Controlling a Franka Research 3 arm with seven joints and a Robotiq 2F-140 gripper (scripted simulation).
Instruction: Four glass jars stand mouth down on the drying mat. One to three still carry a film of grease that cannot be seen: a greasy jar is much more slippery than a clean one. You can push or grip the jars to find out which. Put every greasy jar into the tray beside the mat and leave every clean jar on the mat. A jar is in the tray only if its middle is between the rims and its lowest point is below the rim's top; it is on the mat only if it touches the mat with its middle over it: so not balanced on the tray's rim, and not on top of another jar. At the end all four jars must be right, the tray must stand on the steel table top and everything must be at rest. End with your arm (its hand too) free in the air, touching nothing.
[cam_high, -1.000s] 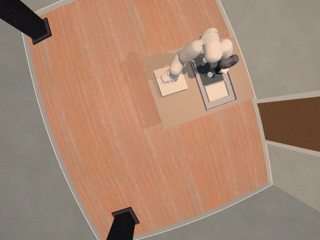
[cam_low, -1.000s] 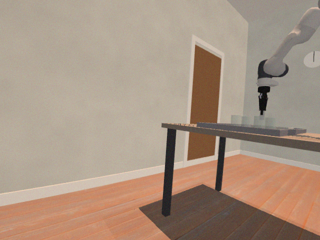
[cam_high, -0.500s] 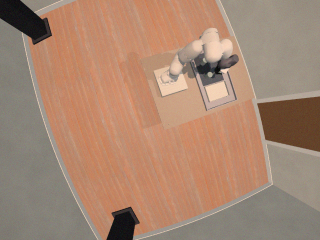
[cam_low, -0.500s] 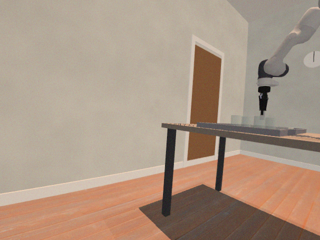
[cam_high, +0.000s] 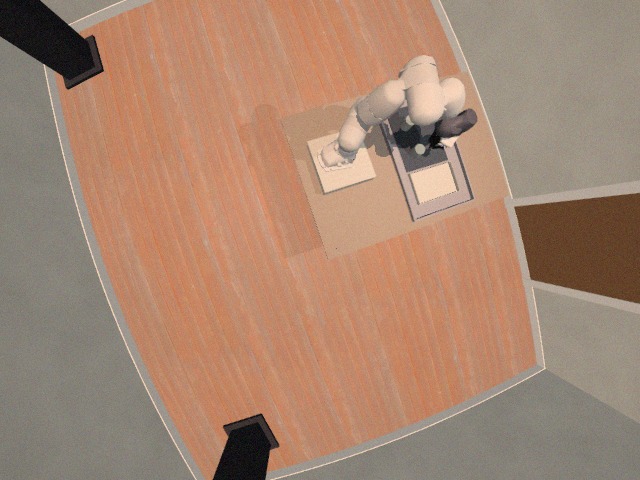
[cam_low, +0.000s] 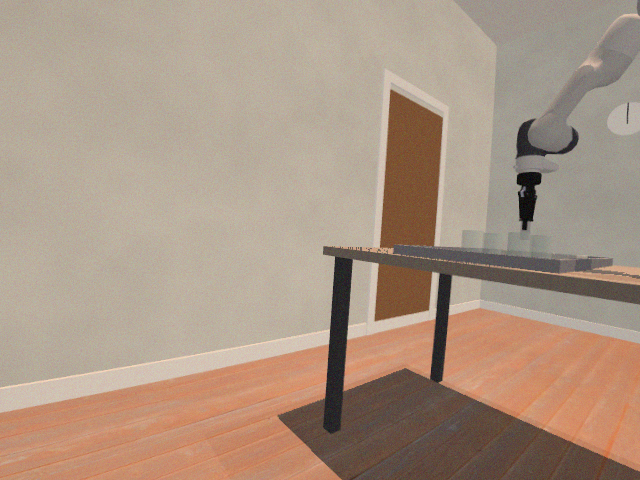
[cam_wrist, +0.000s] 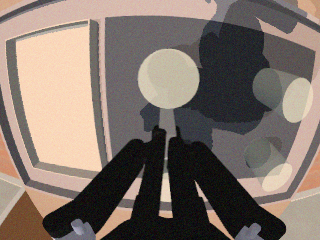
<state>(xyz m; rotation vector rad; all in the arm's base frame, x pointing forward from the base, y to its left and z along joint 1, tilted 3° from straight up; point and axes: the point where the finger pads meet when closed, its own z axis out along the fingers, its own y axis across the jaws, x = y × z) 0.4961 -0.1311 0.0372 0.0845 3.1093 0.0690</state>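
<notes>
Right now my hand is 110 mm above the grey drying mat, 100 mm to the right of it and 20 mm short of it. From my hand the other things lie so: tray: 220 mm to the right, 100 mm below, 10 mm ahead.
</notes>
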